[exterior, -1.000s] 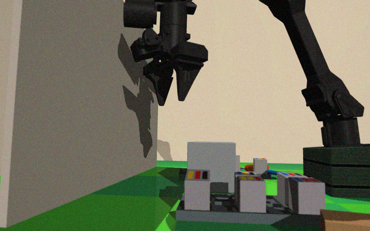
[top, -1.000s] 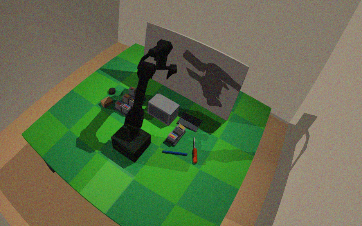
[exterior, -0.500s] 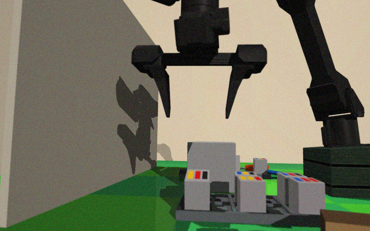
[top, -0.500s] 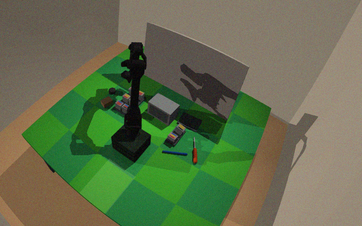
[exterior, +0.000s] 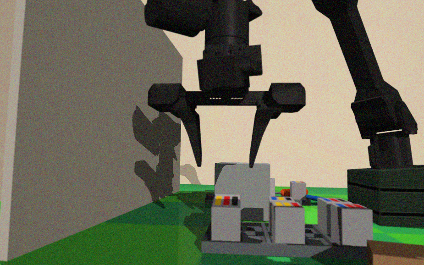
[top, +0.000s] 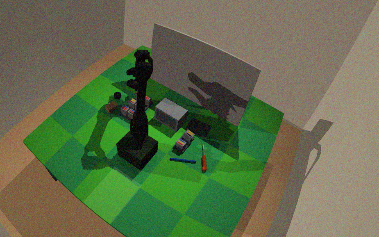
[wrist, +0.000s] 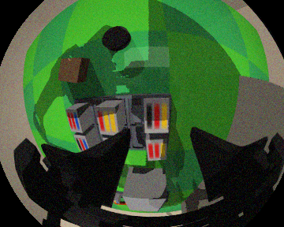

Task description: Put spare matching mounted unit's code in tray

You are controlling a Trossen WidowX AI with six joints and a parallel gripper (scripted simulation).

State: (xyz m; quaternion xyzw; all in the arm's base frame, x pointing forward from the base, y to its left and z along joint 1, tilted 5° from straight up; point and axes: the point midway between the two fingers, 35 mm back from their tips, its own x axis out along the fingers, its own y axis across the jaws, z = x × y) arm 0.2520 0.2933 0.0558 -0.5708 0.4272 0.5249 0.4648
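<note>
My gripper tip is 50 mm above the grey spare block. From my gripper tip the other things lie so: grey mounted unit: 20 mm ahead, 250 mm to the right, 50 mm below; black puck: 90 mm behind, 120 mm to the left, 90 mm below; brown block: 190 mm behind, 50 mm to the left, 80 mm below.
</note>
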